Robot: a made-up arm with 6 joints. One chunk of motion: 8 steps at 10 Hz.
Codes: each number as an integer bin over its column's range. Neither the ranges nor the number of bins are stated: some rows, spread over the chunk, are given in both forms.
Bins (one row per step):
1: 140 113 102 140 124 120
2: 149 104 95 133 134 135
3: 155 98 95 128 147 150
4: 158 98 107 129 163 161
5: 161 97 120 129 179 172
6: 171 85 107 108 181 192
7: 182 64 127 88 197 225
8: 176 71 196 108 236 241
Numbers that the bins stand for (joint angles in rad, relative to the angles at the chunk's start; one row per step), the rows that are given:
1: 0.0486 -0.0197 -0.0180 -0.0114 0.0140 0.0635
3: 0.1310 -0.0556 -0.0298 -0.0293 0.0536 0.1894
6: 0.2188 -0.0867 -0.0096 -0.0591 0.1123 0.3656
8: 0.2463 -0.1202 0.1405 -0.0591 0.2072 0.5713
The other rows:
2: 0.0980 -0.0412 -0.0298 -0.0218 0.0312 0.1265
4: 0.1475 -0.0556 -0.0096 -0.0278 0.0813 0.2356
5: 0.1639 -0.0580 0.0124 -0.0278 0.1089 0.2817
7: 0.2792 -0.1369 0.0242 -0.0889 0.1399 0.5041

